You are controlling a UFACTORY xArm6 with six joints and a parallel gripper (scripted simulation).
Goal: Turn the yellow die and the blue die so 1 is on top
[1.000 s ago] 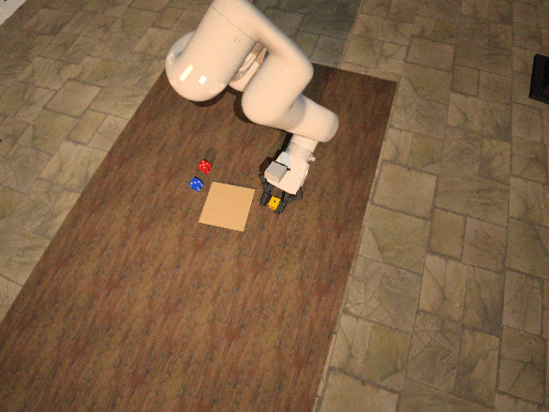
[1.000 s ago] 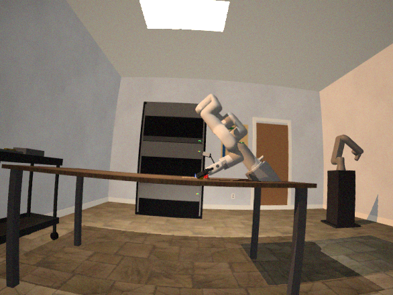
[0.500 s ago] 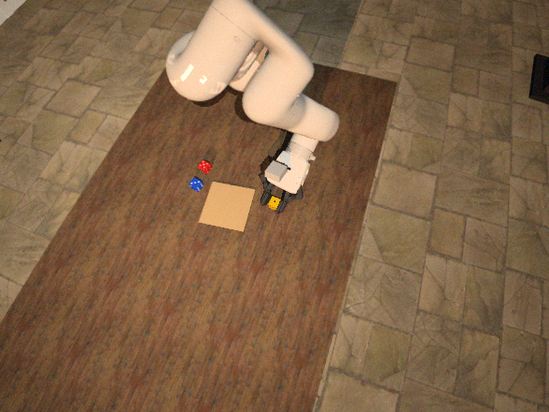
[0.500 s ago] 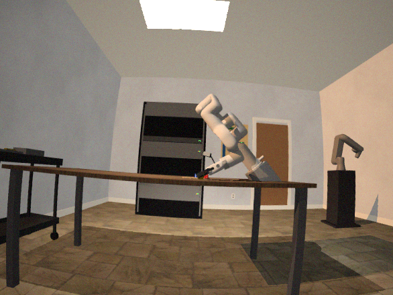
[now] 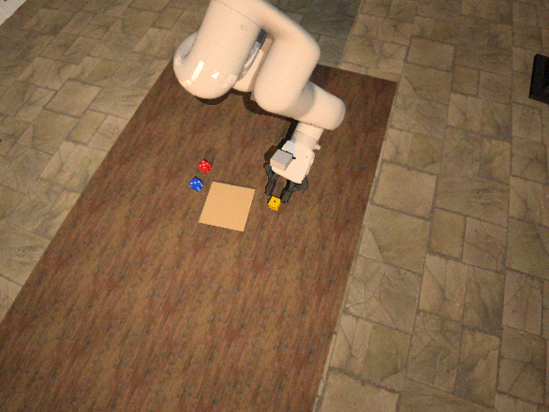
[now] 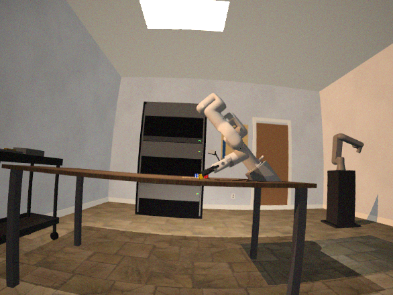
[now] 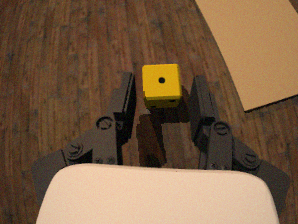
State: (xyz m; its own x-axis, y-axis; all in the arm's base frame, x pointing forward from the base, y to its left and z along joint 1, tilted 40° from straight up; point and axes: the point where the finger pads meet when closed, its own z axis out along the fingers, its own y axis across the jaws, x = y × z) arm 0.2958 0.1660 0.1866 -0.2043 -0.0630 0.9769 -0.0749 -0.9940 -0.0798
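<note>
Right now the yellow die is 2 cm ahead of my hand and 3 cm below it. Also, from my hand: red die: 26 cm to the right, 3 cm below; tan mat: 8 cm ahead, 13 cm to the right, 4 cm below; blue die: 7 cm ahead, 25 cm to the right, 3 cm below.
</note>
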